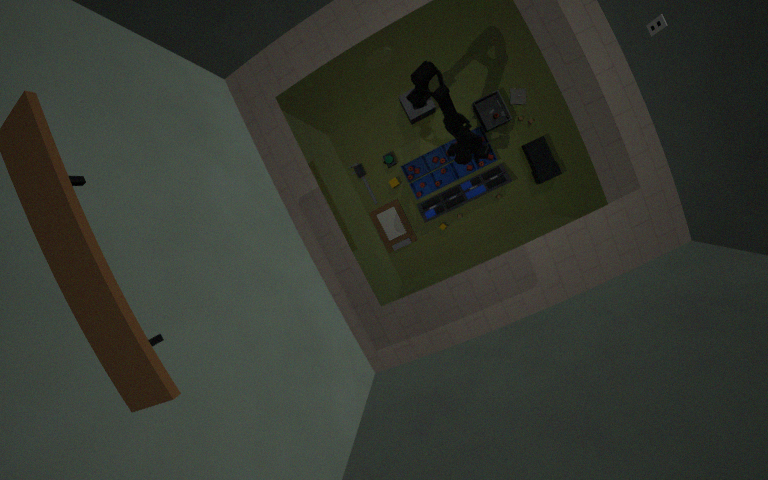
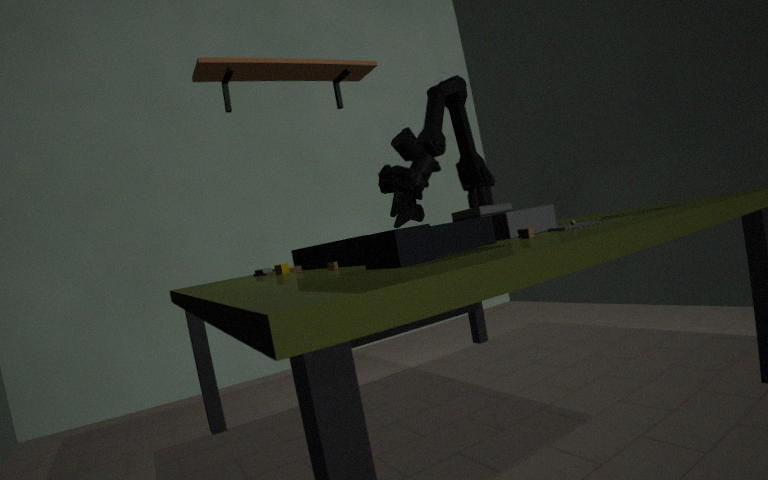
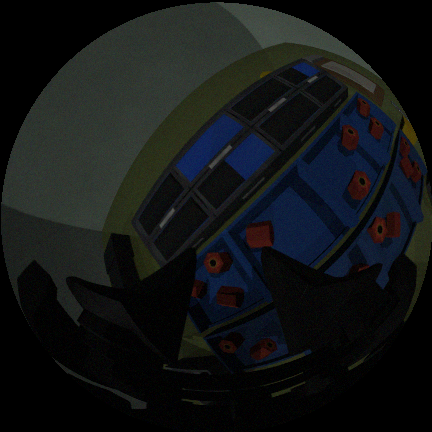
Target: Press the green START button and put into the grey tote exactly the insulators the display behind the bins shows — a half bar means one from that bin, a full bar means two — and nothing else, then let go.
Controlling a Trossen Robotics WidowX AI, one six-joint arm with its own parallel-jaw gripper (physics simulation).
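Frame: origin at the arm's base, x back, y right, z up, level; metres.
Where they show: gripper, between the fingertips: (image 1: 473, 163) (image 2: 393, 222) (image 3: 229, 253); arm's base, origin of its link: (image 1: 418, 101) (image 2: 482, 207).
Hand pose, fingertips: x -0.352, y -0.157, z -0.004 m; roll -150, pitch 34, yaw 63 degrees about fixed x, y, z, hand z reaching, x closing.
Observation:
Each offset is from my fingertips to the top centre of the thing. "pt": to the spot under its first point.
My gripper (image 1: 468, 155) (image 2: 399, 223) (image 3: 229, 253) is part open and empty, above the right part of the blue bins @[pt dx -0.010, dy +0.062, dz -0.074 m] (image 3: 302, 212). A red insulator @[dx -0.013, dy +0.011, dz -0.051 m] (image 3: 260, 234) lies in a bin just beyond one fingertip; several more lie in other bins. The display @[pt dx -0.128, dy +0.127, dz -0.038 m] (image 1: 453, 197) (image 3: 250, 126) shows one full blue bar @[dx -0.135, dy +0.019, dz -0.017 m] (image 1: 474, 193) (image 3: 210, 148), a half bar @[dx -0.090, dy +0.026, dz -0.033 m] (image 3: 252, 155) beside it and a half bar @[dx -0.171, dy +0.231, dz -0.017 m] (image 1: 430, 213) (image 3: 305, 68) at the far end. The grey tote @[dx +0.214, dy -0.163, dz -0.026 m] (image 1: 480, 119) holds a red insulator @[dx +0.191, dy -0.179, dz -0.050 m] (image 1: 496, 115); other contents are unclear. The green START button @[dx +0.142, dy +0.375, dz -0.039 m] (image 1: 388, 159) stands beyond the bins' left end.
A black box @[dx -0.071, dy -0.328, dz -0.024 m] (image 1: 542, 160) stands right of the bins. A brown-framed white board @[dx -0.184, dy +0.458, dz -0.062 m] (image 1: 390, 222), a yellow cube @[dx +0.024, dy +0.386, dz -0.041 m] (image 1: 394, 182) and a long tool @[pt dx +0.044, dy +0.521, dz -0.077 m] (image 1: 368, 187) lie at the left. Another yellow cube @[dx -0.254, dy +0.215, dz -0.054 m] (image 1: 443, 225) lies behind the display. A light square plate @[dx +0.254, dy -0.314, dz -0.064 m] (image 1: 518, 95) lies beside the tote.

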